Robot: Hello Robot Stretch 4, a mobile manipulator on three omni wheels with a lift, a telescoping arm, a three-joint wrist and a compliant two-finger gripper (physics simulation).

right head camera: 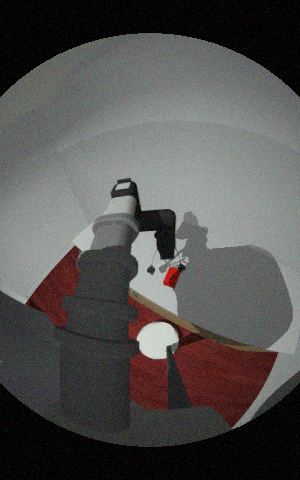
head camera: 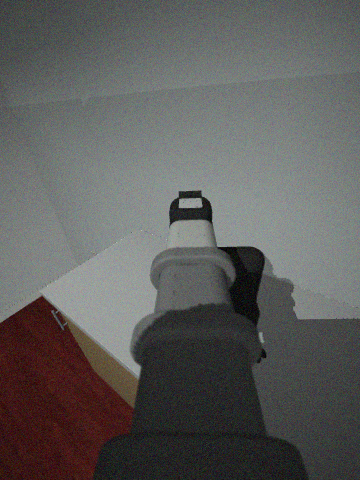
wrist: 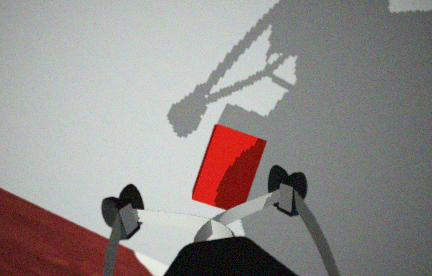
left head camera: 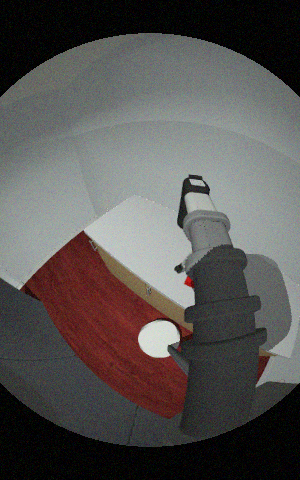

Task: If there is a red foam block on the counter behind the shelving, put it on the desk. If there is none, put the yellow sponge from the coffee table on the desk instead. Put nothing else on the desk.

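Where they show: gripper, fingertip midpoint: [right head camera: 165,271] [wrist: 205,191]; robot's base, link origin: [right head camera: 158,339] [left head camera: 158,337].
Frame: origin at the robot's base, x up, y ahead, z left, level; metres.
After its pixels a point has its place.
Observation:
A red foam block [wrist: 227,165] {z -0.116, x 0.928, y 0.373 m} [right head camera: 172,277] {z -0.120, x 0.928, y 0.355 m} [left head camera: 189,282] {z -0.094, x 0.925, y 0.330 m} lies on the white counter [wrist: 75,125] {z 0.064, x 0.883, y 0.439 m} [head camera: 100,300] {z 0.365, x 0.883, y 0.638 m} [left head camera: 135,240] {z 0.219, x 0.883, y 0.611 m}. A shadow edge crosses its top, and the arm hides part of it in the left head view. My gripper [wrist: 205,191] {z -0.087, x 0.992, y 0.362 m} [right head camera: 166,269] {z -0.087, x 0.992, y 0.362 m} is open, its fingers wide apart with nothing between them. In the wrist view the block shows beyond the fingertips, between them and nearer the right one. The arm hides the block in the head view. The desk, the coffee table and the yellow sponge cannot be made out in these views.
The counter's wooden front [left head camera: 125,277] {z 0.335, x 0.492, y 0.509 m} [right head camera: 165,314] {z -0.082, x 0.436, y 0.234 m} has metal handles and borders the dark red floor [head camera: 50,390] {z 0.962, x -0.027, y 0.647 m} [left head camera: 100,320] {z 0.681, x -0.026, y 0.104 m}. A white round object [left head camera: 159,338] {z -0.003, x 0.187, y 0.003 m} [right head camera: 157,340] {z -0.003, x 0.187, y -0.002 m} is in front of the counter. Grey walls [head camera: 200,140] {z -0.047, x 1.397, y 0.965 m} stand behind it. The arm's shadow falls across the counter.

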